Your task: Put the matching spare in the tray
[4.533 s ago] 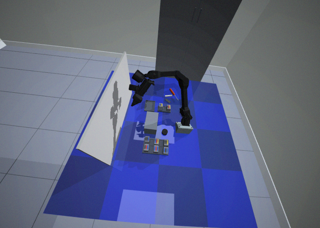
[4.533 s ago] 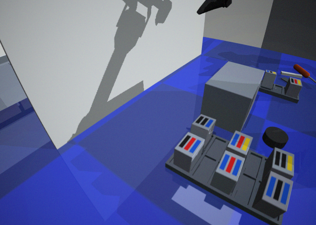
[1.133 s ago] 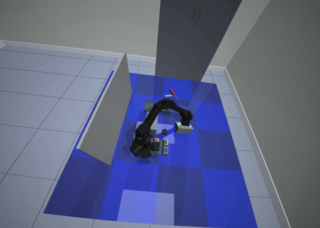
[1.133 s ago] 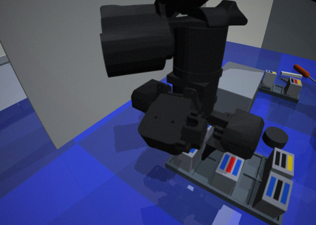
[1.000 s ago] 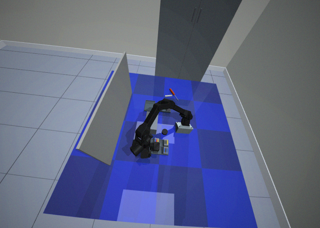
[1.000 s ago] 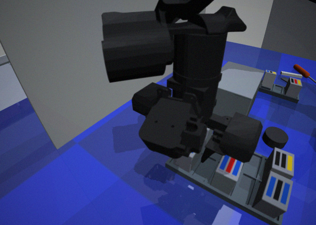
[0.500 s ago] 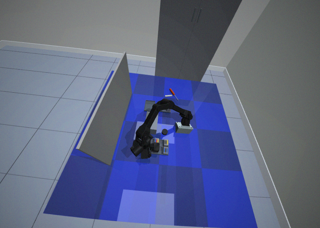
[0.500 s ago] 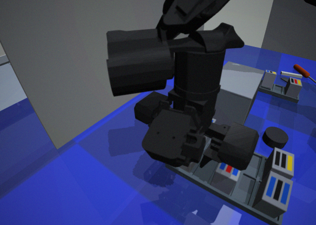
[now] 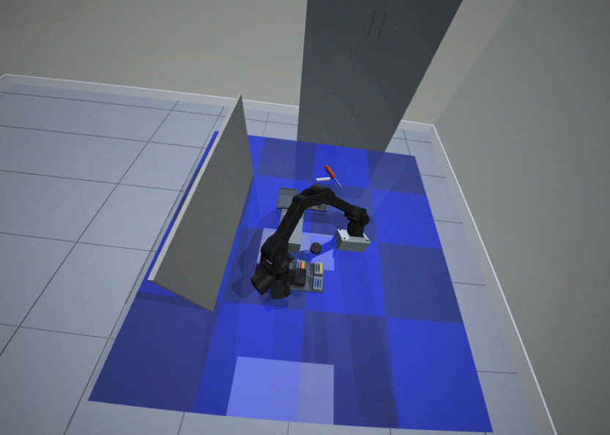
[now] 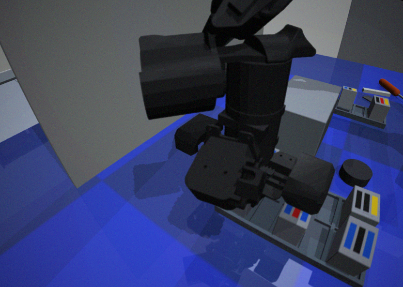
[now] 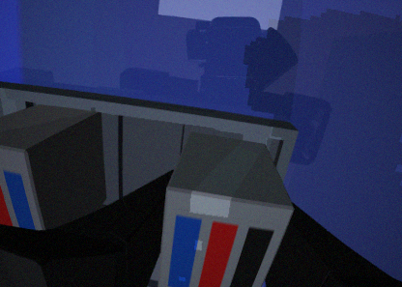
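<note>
Right now the flat grey tray is 42 cm to the right of my gripper tip, 2 cm ahead of it and 1 cm below it. The rest, counted from my gripper tip: spare block: 2 cm above, 1 cm to the right; then black puck: 16 cm to the right, 14 cm behind, 1 cm below; then tall grey panel: 24 cm ahead, 22 cm to the right, 21 cm above.
</note>
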